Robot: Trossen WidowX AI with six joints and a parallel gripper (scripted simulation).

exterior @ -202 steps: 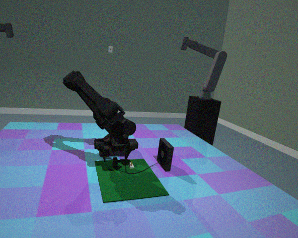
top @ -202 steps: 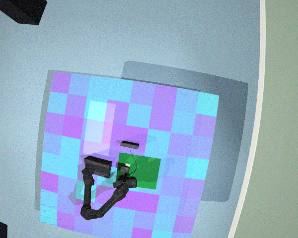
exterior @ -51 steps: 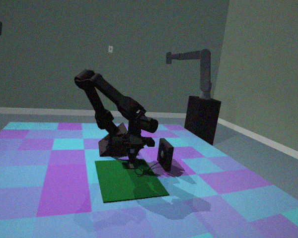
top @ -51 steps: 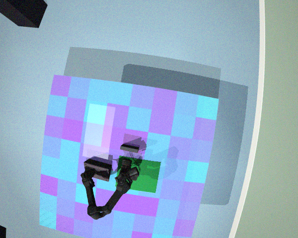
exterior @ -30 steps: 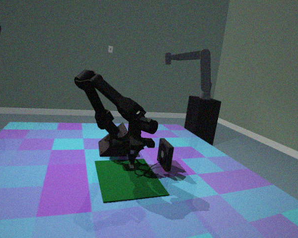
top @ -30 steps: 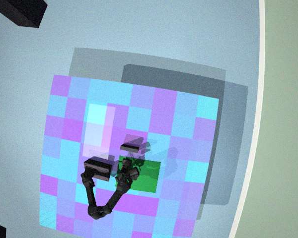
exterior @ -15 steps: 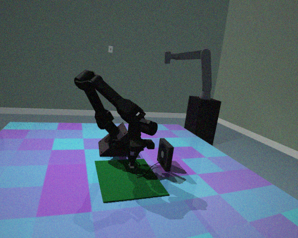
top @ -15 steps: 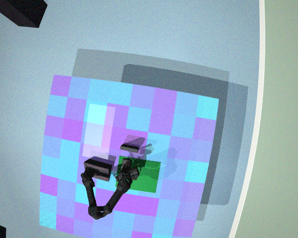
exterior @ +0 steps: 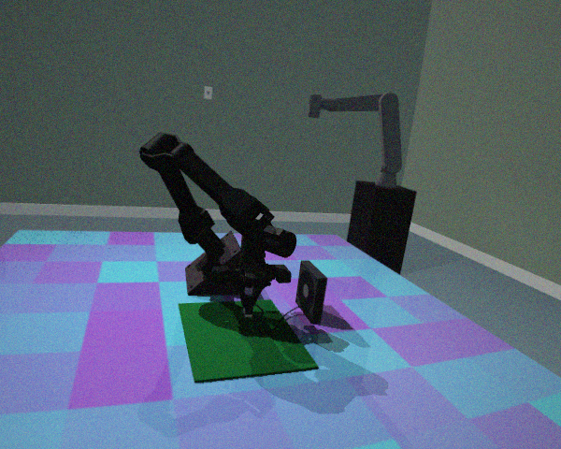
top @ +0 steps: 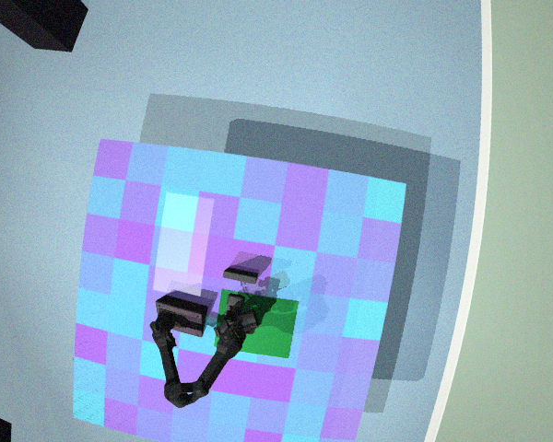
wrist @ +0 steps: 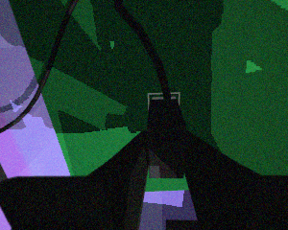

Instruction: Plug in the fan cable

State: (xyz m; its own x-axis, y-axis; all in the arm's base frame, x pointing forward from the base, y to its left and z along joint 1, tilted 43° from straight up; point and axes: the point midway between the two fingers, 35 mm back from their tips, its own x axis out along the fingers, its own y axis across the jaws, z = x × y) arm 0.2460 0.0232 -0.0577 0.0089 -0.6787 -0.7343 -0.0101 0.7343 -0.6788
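Right now my gripper tip is 10 mm below the dark plug and 10 mm short of it. The rest, counted from my gripper tip: white four-pin header 20 mm below; then green board 90 mm ahead, 40 mm below, 30 mm to the right; then black fan 150 mm to the left, 40 mm above, 10 mm behind.
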